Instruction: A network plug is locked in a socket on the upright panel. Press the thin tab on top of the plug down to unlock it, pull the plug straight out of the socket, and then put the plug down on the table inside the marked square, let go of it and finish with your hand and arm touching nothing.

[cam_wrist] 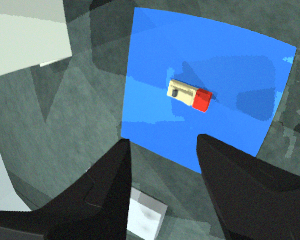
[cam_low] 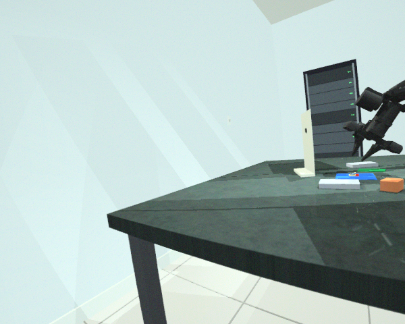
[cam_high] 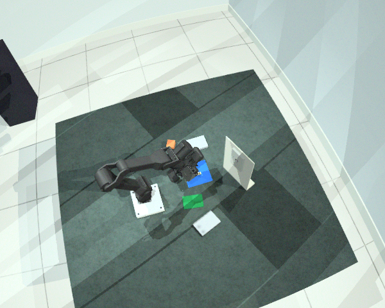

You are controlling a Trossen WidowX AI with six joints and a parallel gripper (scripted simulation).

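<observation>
Now: gripper tip 60 mm above the red plug and 10 mm short of it. Round my gripper tip: green square (140 mm to the right, 60 mm below, 40 mm behind); blue marked square (60 mm below, 10 mm ahead); white upright panel (190 mm ahead, 70 mm to the right, 50 mm above).
</observation>
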